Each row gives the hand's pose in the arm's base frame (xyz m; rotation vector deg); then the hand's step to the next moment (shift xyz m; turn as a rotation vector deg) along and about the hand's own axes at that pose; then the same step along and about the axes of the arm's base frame.
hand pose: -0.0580 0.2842 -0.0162 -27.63 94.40 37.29
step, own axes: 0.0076 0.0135 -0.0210 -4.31 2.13 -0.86
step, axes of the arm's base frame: -0.0257 -0.0032 -0.0033 -1.25 0.85 4.64
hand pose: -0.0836 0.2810 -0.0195 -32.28 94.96 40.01
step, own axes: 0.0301 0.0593 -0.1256 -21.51 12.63 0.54
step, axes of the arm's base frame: -0.1339 -0.0473 -0.0049 -4.30 9.09 22.84
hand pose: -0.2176 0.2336 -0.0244 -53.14 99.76 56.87
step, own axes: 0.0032 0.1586 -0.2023 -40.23 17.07 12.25
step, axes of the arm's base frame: -0.2093 -0.1203 0.0884 1.52 24.55 38.15
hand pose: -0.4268 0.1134 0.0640 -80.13 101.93 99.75
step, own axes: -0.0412 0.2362 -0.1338 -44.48 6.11 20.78
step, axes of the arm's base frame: -0.1070 -0.1475 0.2054 8.55 36.07 32.77
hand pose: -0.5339 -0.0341 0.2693 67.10 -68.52 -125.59
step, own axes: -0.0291 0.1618 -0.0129 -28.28 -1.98 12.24
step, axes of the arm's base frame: 0.0181 -0.0789 0.1436 6.56 25.75 15.73
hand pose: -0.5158 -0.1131 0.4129 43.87 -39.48 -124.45
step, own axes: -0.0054 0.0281 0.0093 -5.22 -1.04 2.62
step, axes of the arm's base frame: 0.0092 -0.0104 0.0267 0.66 5.24 2.70
